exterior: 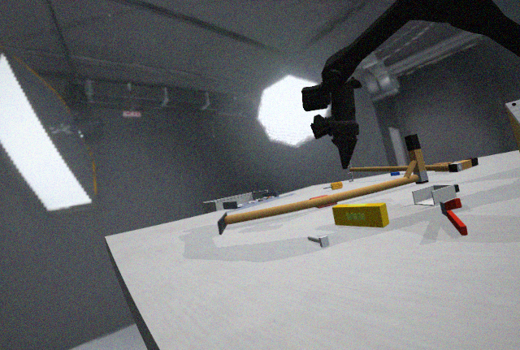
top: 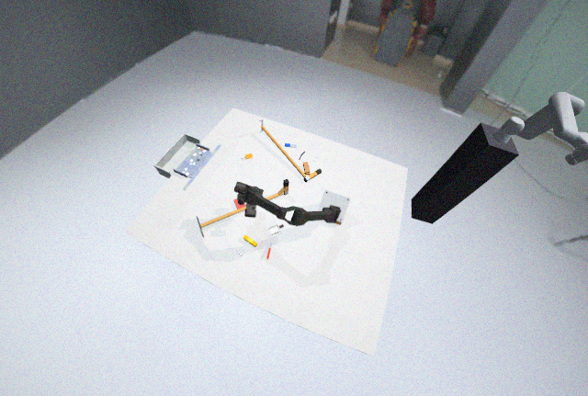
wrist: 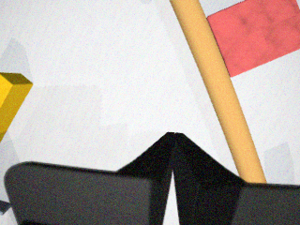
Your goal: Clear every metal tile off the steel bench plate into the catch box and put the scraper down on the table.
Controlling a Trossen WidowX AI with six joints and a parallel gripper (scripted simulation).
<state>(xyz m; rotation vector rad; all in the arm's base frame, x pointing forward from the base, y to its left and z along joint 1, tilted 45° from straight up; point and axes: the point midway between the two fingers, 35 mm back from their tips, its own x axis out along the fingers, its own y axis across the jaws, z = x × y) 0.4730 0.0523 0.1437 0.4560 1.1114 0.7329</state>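
My gripper tip is now 50 mm short of the long scraper, 30 mm above it and 20 mm to the left of it. Also, from my gripper tip: metal bracket 190 mm behind, 80 mm below, 40 mm to the left; yellow block 170 mm to the left, 70 mm below, 60 mm behind; red block 100 mm ahead, 80 mm below, 40 mm to the right.
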